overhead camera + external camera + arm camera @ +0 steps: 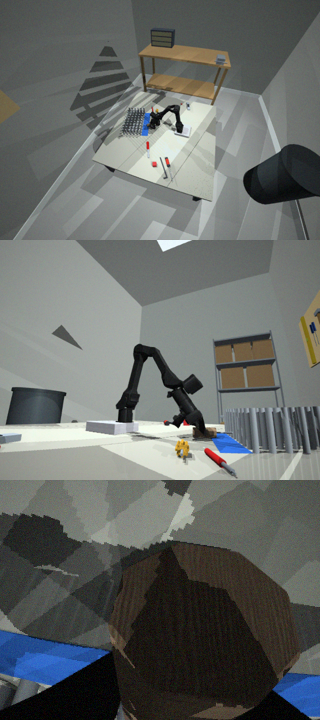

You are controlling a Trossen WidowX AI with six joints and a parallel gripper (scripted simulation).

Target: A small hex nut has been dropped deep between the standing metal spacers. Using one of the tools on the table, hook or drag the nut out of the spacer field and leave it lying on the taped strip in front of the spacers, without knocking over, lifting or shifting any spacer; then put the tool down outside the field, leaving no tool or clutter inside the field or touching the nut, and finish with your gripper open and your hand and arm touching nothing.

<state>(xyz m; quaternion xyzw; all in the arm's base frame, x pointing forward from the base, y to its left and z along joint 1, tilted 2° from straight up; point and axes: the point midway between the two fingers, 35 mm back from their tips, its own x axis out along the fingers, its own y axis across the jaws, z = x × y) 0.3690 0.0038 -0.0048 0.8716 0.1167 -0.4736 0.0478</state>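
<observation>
My gripper tip is 7 cm short of the blue taped strip, 2 cm to the left of it and 1 cm above it. Round my gripper tip: wooden-handled hook 10 cm ahead, 2 cm to the left; hex nut 20 cm ahead, 5 cm to the left, 1 cm below; yellow gear 29 cm to the right, 1 cm above.
</observation>
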